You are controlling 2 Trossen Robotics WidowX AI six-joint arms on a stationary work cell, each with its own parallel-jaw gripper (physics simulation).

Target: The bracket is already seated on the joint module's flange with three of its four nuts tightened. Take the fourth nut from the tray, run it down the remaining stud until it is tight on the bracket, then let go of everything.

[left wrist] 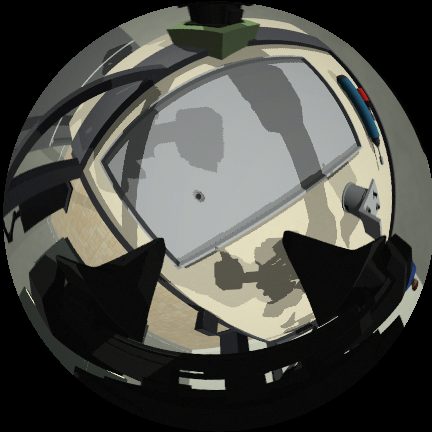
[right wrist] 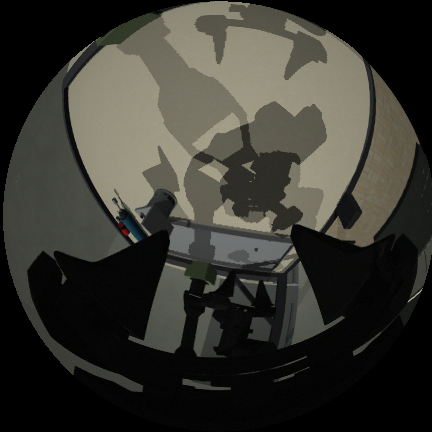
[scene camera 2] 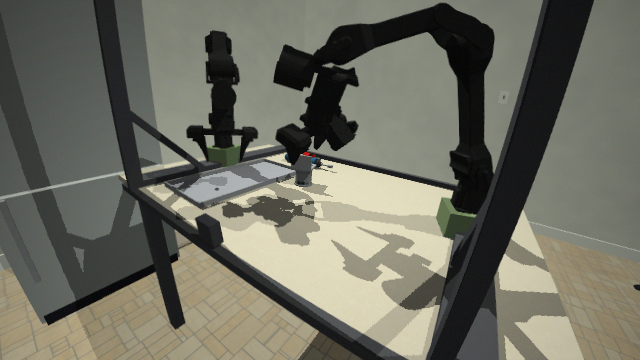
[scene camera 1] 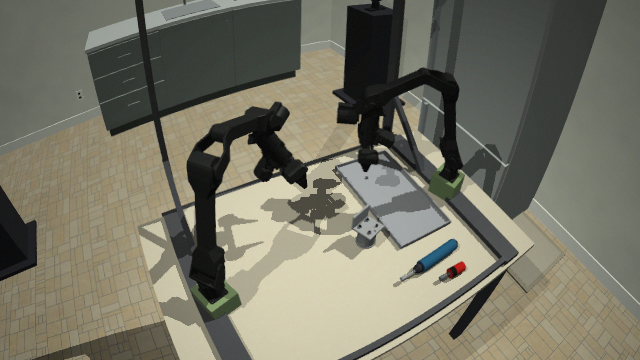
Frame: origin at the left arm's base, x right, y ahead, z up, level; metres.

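Where they show: left gripper, fingertip midpoint: (left wrist: 224,240) (right wrist: 247,275) (scene camera 2: 224,161); right gripper, fingertip midpoint: (right wrist: 231,233) (scene camera 2: 304,155) (scene camera 1: 298,181); left arm's base, origin of the base link: (right wrist: 198,280) (scene camera 2: 223,146) (scene camera 1: 449,174); right arm's base, origin of the base link: (scene camera 2: 466,207) (scene camera 1: 213,291).
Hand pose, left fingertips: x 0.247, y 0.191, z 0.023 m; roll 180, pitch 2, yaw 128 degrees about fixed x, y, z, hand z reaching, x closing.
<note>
Things, the pixels of their top centre, and the offset from my left fingertips.
- loose nut, middle of its top: (left wrist: 198,196) (right wrist: 255,250) (scene camera 2: 216,188) (scene camera 1: 366,177) dz -0.088, dx +0.007, dy -0.031 m
- grey tray, middle of its top: (left wrist: 258,123) (right wrist: 216,251) (scene camera 1: 393,192) (scene camera 2: 239,174) dz -0.082, dx -0.113, dy -0.027 m
- upright joint module, middle of its top: (left wrist: 374,209) (right wrist: 150,222) (scene camera 1: 368,224) (scene camera 2: 304,163) dz -0.023, dx -0.166, dy +0.194 m
- blue tool, middle of its top: (left wrist: 372,118) (scene camera 1: 432,256) (right wrist: 127,227) (scene camera 2: 308,156) dz -0.057, dx -0.379, dy +0.140 m
- shorter red tool, middle of its top: (scene camera 1: 453,269) (right wrist: 119,228) dz -0.063, dx -0.463, dy +0.134 m
- small dark block, middle of its top: (right wrist: 352,220) (scene camera 2: 208,218) (left wrist: 206,332) dz -0.040, dx +0.234, dy +0.130 m
The loose nut (scene camera 1: 366,177) (scene camera 2: 217,189) (left wrist: 199,196) (right wrist: 256,249) is a small dark piece lying on the grey tray (scene camera 1: 420,220) (scene camera 2: 200,194) (left wrist: 250,200). The grey bracket (scene camera 1: 368,227) (left wrist: 371,200) sits on the upright joint module (scene camera 1: 366,241) (scene camera 2: 303,172) (left wrist: 355,195) (right wrist: 164,200), beside the tray. Dark spots mark its studs and nuts, too small to tell apart. My left gripper (scene camera 1: 367,170) (scene camera 2: 224,159) (left wrist: 224,240) is open and empty, pointing down above the tray near the nut. My right gripper (scene camera 1: 304,186) (right wrist: 231,233) is open and empty, tilted high over the table.
A blue tool (scene camera 1: 437,256) (left wrist: 359,107) and a shorter red tool (scene camera 1: 456,270) (left wrist: 363,94) lie beyond the bracket from the nut. Dark frame posts (scene camera 2: 117,90) rise at the table's edges. A small dark block (scene camera 2: 209,231) is on the table's edge.
</note>
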